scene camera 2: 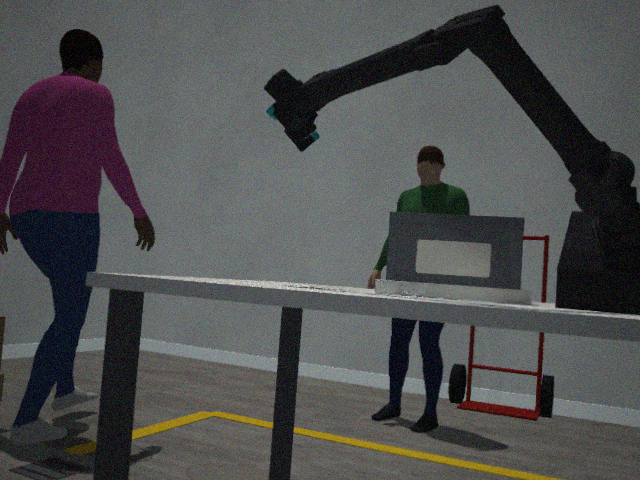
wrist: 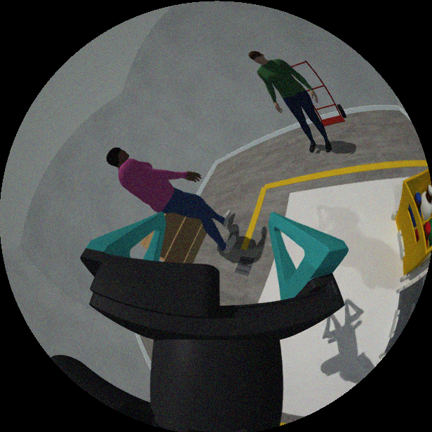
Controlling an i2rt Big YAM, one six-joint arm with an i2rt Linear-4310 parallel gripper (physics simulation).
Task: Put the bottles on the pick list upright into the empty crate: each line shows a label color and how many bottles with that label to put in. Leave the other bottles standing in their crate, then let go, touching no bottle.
My gripper shows in scene camera 2 and in the wrist view. One and the same spot on my gripper: [scene camera 2: 314, 136] is [wrist: 329, 265].
